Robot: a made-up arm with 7 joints. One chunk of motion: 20 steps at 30 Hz.
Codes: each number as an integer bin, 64 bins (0 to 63) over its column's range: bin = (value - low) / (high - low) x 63, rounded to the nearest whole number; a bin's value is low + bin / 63 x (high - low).
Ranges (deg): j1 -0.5..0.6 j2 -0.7..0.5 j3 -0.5..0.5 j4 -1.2..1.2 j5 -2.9..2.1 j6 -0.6..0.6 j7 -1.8..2
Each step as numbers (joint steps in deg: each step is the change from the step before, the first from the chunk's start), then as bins.
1 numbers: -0.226 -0.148 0.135 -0.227 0.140 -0.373 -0.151
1 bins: 16 29 40 26 38 12 27
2 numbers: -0.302 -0.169 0.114 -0.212 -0.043 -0.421 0.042
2 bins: 11 28 39 26 36 9 31
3 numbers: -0.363 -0.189 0.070 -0.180 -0.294 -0.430 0.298
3 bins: 8 27 36 27 33 9 35
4 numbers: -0.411 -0.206 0.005 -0.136 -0.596 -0.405 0.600
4 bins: 5 26 32 28 29 10 40
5 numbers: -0.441 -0.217 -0.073 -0.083 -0.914 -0.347 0.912
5 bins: 3 25 27 29 25 13 45
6 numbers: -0.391 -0.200 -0.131 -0.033 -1.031 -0.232 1.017
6 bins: 6 26 23 31 24 19 47
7 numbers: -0.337 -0.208 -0.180 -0.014 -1.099 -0.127 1.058
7 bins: 9 26 20 31 23 25 47
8 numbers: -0.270 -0.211 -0.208 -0.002 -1.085 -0.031 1.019
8 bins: 13 26 18 31 23 30 47
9 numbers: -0.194 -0.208 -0.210 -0.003 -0.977 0.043 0.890
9 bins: 18 26 18 31 24 34 45
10 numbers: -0.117 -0.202 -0.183 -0.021 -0.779 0.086 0.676
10 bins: 22 26 20 31 27 36 41
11 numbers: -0.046 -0.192 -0.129 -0.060 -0.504 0.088 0.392
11 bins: 26 27 23 30 30 36 36
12 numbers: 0.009 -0.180 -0.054 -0.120 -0.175 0.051 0.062
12 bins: 29 27 28 28 34 34 31
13 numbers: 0.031 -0.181 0.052 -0.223 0.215 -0.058 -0.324
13 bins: 30 27 35 26 39 28 24
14 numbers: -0.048 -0.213 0.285 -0.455 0.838 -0.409 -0.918
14 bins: 26 26 49 20 47 10 15
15 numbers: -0.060 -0.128 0.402 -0.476 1.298 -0.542 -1.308
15 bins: 25 30 57 19 53 3 8
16 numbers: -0.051 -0.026 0.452 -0.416 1.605 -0.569 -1.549
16 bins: 26 35 60 21 57 2 4
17 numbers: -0.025 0.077 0.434 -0.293 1.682 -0.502 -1.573
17 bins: 27 41 59 24 58 5 4
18 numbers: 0.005 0.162 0.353 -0.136 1.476 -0.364 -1.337
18 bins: 29 45 54 28 55 12 8
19 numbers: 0.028 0.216 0.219 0.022 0.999 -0.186 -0.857
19 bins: 30 48 45 32 49 22 16
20 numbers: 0.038 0.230 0.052 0.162 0.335 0.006 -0.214
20 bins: 31 49 35 36 41 32 26
